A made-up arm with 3 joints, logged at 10 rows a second.
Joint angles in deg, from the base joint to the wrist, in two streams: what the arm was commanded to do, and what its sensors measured. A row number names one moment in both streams.
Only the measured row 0 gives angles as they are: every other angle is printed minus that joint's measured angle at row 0.
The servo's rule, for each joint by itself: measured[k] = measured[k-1] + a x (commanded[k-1-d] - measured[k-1]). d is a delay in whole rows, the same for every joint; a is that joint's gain. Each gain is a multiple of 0.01, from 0.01 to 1. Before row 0 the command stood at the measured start. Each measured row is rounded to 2 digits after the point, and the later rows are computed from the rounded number. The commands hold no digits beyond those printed.
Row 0, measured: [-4.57 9.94 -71.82]
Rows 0 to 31, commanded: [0.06 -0.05 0.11]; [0.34 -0.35 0.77]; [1.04 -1.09 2.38]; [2.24 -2.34 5.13]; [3.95 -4.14 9.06]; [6.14 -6.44 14.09]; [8.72 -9.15 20.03]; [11.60 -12.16 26.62]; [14.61 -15.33 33.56]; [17.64 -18.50 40.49]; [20.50 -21.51 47.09]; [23.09 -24.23 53.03]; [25.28 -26.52 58.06]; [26.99 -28.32 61.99]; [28.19 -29.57 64.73]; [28.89 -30.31 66.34]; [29.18 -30.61 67.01]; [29.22 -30.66 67.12]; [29.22 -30.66 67.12]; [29.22 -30.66 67.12]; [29.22 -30.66 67.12]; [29.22 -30.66 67.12]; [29.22 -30.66 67.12]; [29.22 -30.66 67.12]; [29.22 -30.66 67.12]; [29.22 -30.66 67.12]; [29.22 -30.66 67.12]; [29.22 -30.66 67.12]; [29.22 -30.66 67.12]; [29.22 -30.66 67.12]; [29.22 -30.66 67.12]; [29.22 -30.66 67.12]
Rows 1 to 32, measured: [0.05 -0.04 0.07]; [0.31 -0.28 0.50]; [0.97 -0.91 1.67]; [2.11 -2.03 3.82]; [3.77 -3.68 7.07]; [5.90 -5.83 11.42]; [8.44 -8.42 16.76]; [11.28 -11.34 22.87]; [14.28 -14.45 29.50]; [17.30 -17.61 36.31]; [20.18 -20.65 42.99]; [22.80 -23.44 49.21]; [25.03 -25.84 54.70]; [26.79 -27.77 59.22]; [28.05 -29.17 62.64]; [28.81 -30.06 64.93]; [29.14 -30.49 66.22]; [29.21 -30.62 66.78]; [29.22 -30.65 66.99]; [29.22 -30.66 67.07]; [29.22 -30.66 67.10]; [29.22 -30.66 67.11]; [29.22 -30.66 67.12]; [29.22 -30.66 67.12]; [29.22 -30.66 67.12]; [29.22 -30.66 67.12]; [29.22 -30.66 67.12]; [29.22 -30.66 67.12]; [29.22 -30.66 67.12]; [29.22 -30.66 67.12]; [29.22 -30.66 67.12]; [29.22 -30.66 67.12]
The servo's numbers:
d 0
a 0.90 0.78 0.62

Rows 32 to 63, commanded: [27.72 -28.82 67.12]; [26.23 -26.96 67.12]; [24.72 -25.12 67.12]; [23.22 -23.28 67.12]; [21.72 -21.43 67.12]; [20.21 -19.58 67.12]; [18.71 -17.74 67.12]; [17.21 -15.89 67.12]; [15.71 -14.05 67.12]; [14.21 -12.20 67.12]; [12.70 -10.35 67.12]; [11.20 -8.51 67.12]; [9.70 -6.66 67.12]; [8.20 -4.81 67.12]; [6.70 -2.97 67.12]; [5.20 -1.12 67.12]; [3.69 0.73 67.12]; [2.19 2.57 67.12]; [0.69 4.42 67.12]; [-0.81 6.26 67.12]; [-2.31 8.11 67.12]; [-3.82 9.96 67.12]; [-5.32 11.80 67.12]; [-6.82 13.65 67.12]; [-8.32 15.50 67.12]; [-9.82 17.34 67.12]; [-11.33 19.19 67.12]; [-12.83 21.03 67.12]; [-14.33 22.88 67.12]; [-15.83 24.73 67.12]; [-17.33 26.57 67.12]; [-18.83 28.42 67.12]
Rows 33 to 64, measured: [27.87 -29.22 67.12]; [26.39 -27.46 67.12]; [24.89 -25.63 67.12]; [23.39 -23.80 67.12]; [21.89 -21.95 67.12]; [20.38 -20.10 67.12]; [18.88 -18.26 67.12]; [17.38 -16.41 67.12]; [15.88 -14.57 67.12]; [14.38 -12.72 67.12]; [12.87 -10.87 67.12]; [11.37 -9.03 67.12]; [9.87 -7.18 67.12]; [8.37 -5.33 67.12]; [6.87 -3.49 67.12]; [5.37 -1.64 67.12]; [3.86 0.21 67.12]; [2.36 2.05 67.12]; [0.86 3.90 67.12]; [-0.64 5.74 67.12]; [-2.14 7.59 67.12]; [-3.65 9.44 67.12]; [-5.15 11.28 67.12]; [-6.65 13.13 67.12]; [-8.15 14.98 67.12]; [-9.65 16.82 67.12]; [-11.16 18.67 67.12]; [-12.66 20.51 67.12]; [-14.16 22.36 67.12]; [-15.66 24.21 67.12]; [-17.16 26.05 67.12]; [-18.66 27.90 67.12]
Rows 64 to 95, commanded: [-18.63 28.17 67.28]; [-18.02 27.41 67.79]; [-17.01 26.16 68.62]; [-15.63 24.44 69.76]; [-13.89 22.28 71.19]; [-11.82 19.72 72.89]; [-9.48 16.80 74.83]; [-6.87 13.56 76.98]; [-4.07 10.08 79.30]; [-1.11 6.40 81.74]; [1.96 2.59 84.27]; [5.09 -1.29 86.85]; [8.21 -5.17 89.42]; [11.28 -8.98 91.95]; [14.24 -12.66 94.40]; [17.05 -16.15 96.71]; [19.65 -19.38 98.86]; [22.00 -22.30 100.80]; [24.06 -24.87 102.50]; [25.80 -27.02 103.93]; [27.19 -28.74 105.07]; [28.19 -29.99 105.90]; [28.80 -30.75 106.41]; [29.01 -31.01 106.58]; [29.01 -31.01 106.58]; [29.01 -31.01 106.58]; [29.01 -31.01 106.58]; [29.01 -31.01 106.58]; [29.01 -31.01 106.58]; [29.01 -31.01 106.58]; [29.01 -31.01 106.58]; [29.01 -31.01 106.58]
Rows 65 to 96, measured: [-18.63 28.11 67.22]; [-18.08 27.56 67.57]; [-17.12 26.47 68.22]; [-15.78 24.89 69.17]; [-14.08 22.85 70.42]; [-12.05 20.41 71.95]; [-9.74 17.59 73.74]; [-7.16 14.45 75.75]; [-4.38 11.04 77.95]; [-1.44 7.42 80.30]; [1.62 3.65 82.76]; [4.74 -0.20 85.30]; [7.86 -4.08 87.85]; [10.94 -7.90 90.39]; [13.91 -11.61 92.88]; [16.74 -15.15 95.25]; [19.36 -18.45 97.49]; [21.74 -21.45 99.54]; [23.83 -24.12 101.38]; [25.60 -26.38 102.96]; [27.03 -28.22 104.27]; [28.07 -29.60 105.28]; [28.73 -30.50 105.98]; [28.98 -30.90 106.35]; [29.01 -30.99 106.49]; [29.01 -31.01 106.55]; [29.01 -31.01 106.57]; [29.01 -31.01 106.58]; [29.01 -31.01 106.58]; [29.01 -31.01 106.58]; [29.01 -31.01 106.58]; [29.01 -31.01 106.58]
